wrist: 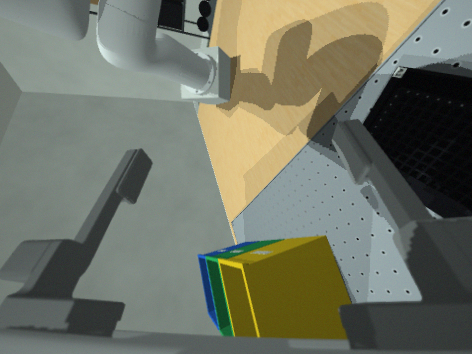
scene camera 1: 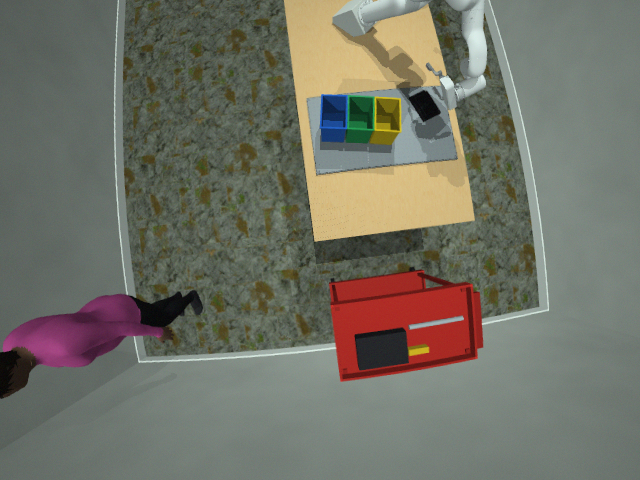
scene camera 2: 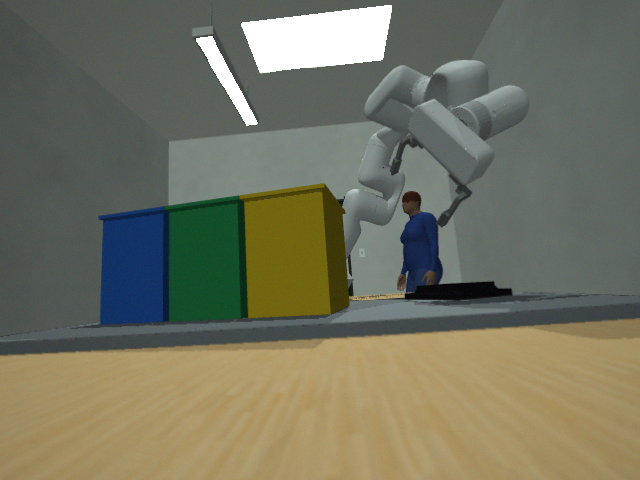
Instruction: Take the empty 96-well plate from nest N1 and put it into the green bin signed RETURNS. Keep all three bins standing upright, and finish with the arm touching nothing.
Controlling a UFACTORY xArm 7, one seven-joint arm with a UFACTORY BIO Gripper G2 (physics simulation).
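Frame: origin at the arm's base, x right, y ahead, z up, level; millimetres.
Where they show: hand, tool point: [wrist: 232, 164] [scene camera 1: 432, 79] [scene camera 2: 418, 191]; arm's base, link origin: [wrist: 198, 74] [scene camera 1: 366, 14].
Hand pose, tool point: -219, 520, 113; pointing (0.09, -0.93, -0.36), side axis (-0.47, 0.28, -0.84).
Note:
Things, the pixels of their top centre, and the offset from my tool point, as dx, dy, dz. Level surfaces: height alone.
- black well plate, top centre: [wrist: 433, 145] [scene camera 2: 452, 283] [scene camera 1: 426, 103] -39, +24, -199
- green bin, top centre: [scene camera 2: 229, 213] [wrist: 218, 298] [scene camera 1: 361, 112] +370, +118, -45
- blue bin, top centre: [scene camera 2: 167, 221] [wrist: 206, 287] [scene camera 1: 334, 111] +499, +95, -45
- yellow bin, top centre: [scene camera 2: 299, 204] [wrist: 240, 319] [scene camera 1: 387, 114] +241, +141, -45
- grey perforated board, surface height: dz -225
- wooden table, surface height: dz -238
A black well plate [scene camera 1: 424, 105] [scene camera 2: 454, 290] [wrist: 435, 142] lies low on the grey board, to the right of the bins in the first scene view; its black nest is hard to tell from it. The green bin [scene camera 1: 360, 135] [scene camera 2: 204, 263] [wrist: 219, 290] stands upright between the blue bin [scene camera 1: 333, 135] [scene camera 2: 133, 268] and the yellow bin [scene camera 1: 384, 136] [scene camera 2: 286, 253] [wrist: 300, 290], both also upright. No sign is readable. My gripper [scene camera 2: 419, 193] [wrist: 243, 162] is open and empty, tilted, and well above the plate. In the wrist view the plate is at the right, partly behind one finger.
The grey perforated board [scene camera 1: 351, 164] [scene camera 2: 413, 312] [wrist: 310, 190] lies on the wooden table [scene camera 1: 387, 201]. The yellow bin is the one nearest the plate. A red cart [scene camera 1: 439, 304] stands beyond the table's end. A person in pink [scene camera 1: 72, 333] and one in blue [scene camera 2: 421, 242] are away from the table.

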